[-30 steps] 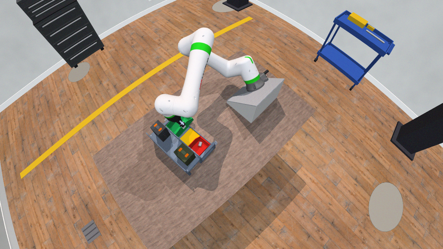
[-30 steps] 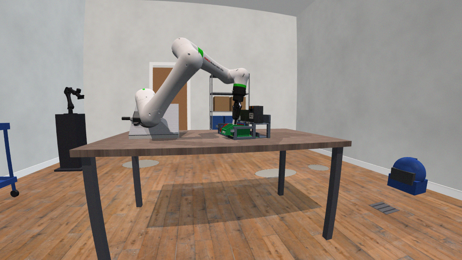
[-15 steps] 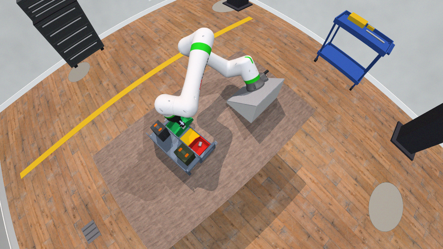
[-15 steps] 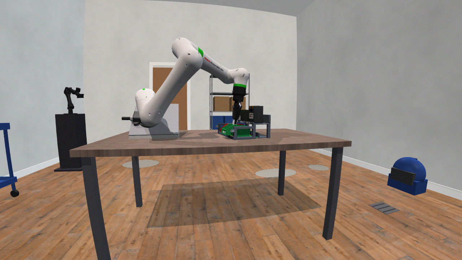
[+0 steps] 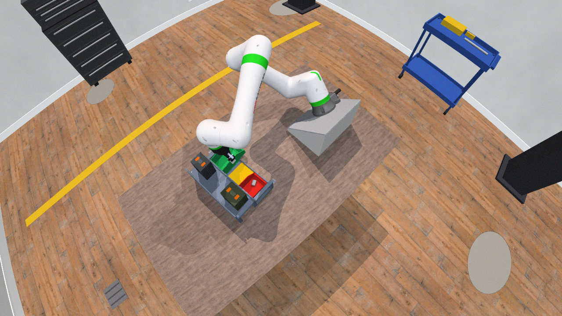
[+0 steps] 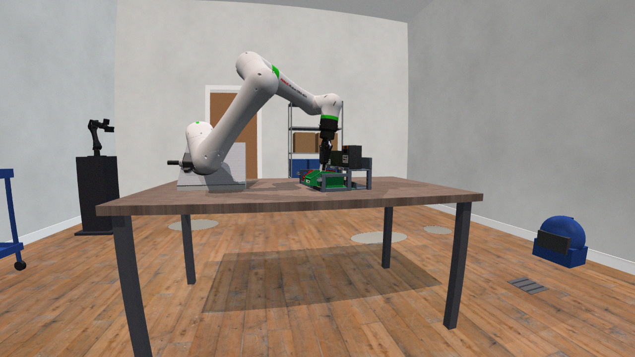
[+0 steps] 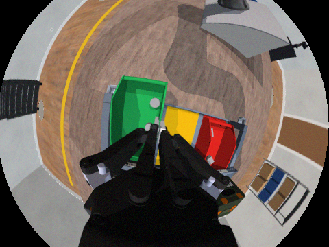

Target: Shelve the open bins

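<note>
The green bin lies 50 mm to the right of my hand and 40 mm below it. Also, from my hand: red bin 30 mm ahead, 180 mm to the left, 50 mm below.
</note>
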